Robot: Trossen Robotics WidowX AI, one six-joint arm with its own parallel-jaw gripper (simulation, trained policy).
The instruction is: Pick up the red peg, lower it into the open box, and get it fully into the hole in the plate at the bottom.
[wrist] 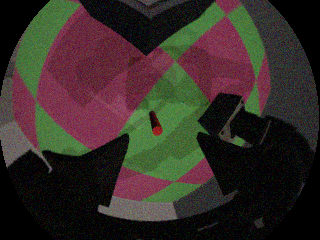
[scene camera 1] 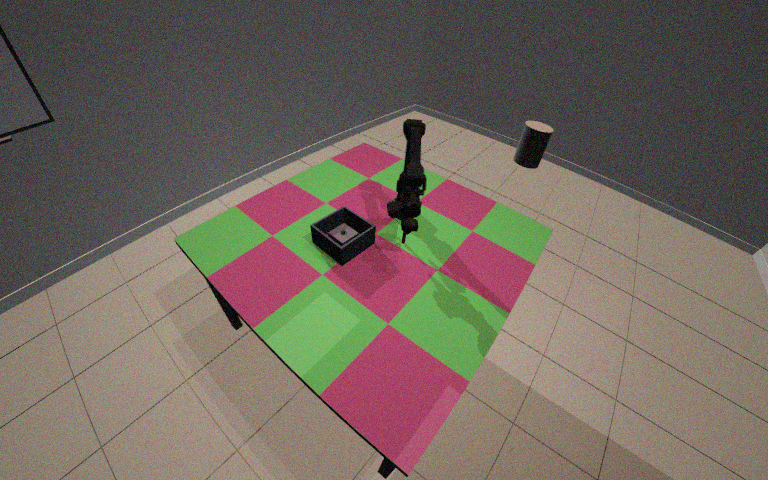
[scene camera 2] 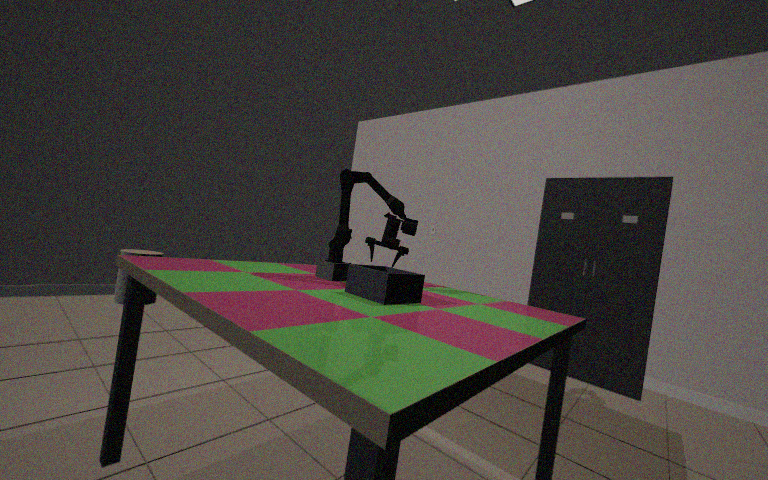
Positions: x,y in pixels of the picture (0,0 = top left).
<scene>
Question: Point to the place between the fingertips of the gripper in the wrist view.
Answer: At 164,136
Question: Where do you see a dark box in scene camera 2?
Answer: At 385,285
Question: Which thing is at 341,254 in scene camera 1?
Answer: A dark box.
</scene>
